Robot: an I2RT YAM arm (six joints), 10 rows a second.
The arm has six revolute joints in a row. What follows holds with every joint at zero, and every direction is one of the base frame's. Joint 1 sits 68 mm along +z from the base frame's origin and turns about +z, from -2.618 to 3.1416 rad. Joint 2 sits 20 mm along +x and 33.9 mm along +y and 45.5 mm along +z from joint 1 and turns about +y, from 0 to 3.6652 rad. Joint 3 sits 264 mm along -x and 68.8 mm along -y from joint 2 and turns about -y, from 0 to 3.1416 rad. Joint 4 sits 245 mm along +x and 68.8 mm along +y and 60 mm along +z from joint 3 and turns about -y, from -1.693 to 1.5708 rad. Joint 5 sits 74 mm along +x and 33.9 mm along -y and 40.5 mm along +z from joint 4 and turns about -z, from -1.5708 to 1.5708 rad. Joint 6 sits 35.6 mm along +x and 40.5 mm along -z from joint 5 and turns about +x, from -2.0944 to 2.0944 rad. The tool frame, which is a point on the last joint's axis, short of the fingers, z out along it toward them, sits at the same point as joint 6; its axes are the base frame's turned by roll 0, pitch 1.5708 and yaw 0 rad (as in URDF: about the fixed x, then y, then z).
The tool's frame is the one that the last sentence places.
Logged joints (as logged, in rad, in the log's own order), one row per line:
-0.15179, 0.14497, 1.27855, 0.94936, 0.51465, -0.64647
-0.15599, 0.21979, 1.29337, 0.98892, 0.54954, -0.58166
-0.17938, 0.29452, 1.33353, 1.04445, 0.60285, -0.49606
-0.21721, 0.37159, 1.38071, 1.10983, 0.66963, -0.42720
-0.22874, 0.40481, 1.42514, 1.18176, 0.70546, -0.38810
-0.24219, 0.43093, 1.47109, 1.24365, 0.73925, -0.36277
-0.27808, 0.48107, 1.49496, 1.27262, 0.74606, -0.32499
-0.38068, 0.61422, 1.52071, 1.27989, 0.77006, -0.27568
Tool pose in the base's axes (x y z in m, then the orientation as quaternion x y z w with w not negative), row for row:
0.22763, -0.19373, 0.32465, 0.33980, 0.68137, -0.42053, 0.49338
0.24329, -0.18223, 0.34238, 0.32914, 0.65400, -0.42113, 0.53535
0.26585, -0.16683, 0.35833, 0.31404, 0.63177, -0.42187, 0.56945
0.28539, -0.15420, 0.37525, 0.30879, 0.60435, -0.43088, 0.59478
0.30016, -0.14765, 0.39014, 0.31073, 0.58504, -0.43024, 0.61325
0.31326, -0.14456, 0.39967, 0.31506, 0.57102, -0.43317, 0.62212
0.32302, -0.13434, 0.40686, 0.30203, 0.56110, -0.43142, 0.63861
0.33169, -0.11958, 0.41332, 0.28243, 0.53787, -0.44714, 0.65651
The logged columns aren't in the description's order. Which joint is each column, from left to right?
Columns, left to right: joint 6, joint 4, joint 2, joint 3, joint 5, joint 1.
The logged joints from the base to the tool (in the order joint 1, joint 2, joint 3, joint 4, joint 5, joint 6), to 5 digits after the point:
-0.64647, 1.27855, 0.94936, 0.14497, 0.51465, -0.15179
-0.58166, 1.29337, 0.98892, 0.21979, 0.54954, -0.15599
-0.49606, 1.33353, 1.04445, 0.29452, 0.60285, -0.17938
-0.42720, 1.38071, 1.10983, 0.37159, 0.66963, -0.21721
-0.38810, 1.42514, 1.18176, 0.40481, 0.70546, -0.22874
-0.36277, 1.47109, 1.24365, 0.43093, 0.73925, -0.24219
-0.32499, 1.49496, 1.27262, 0.48107, 0.74606, -0.27808
-0.27568, 1.52071, 1.27989, 0.61422, 0.77006, -0.38068

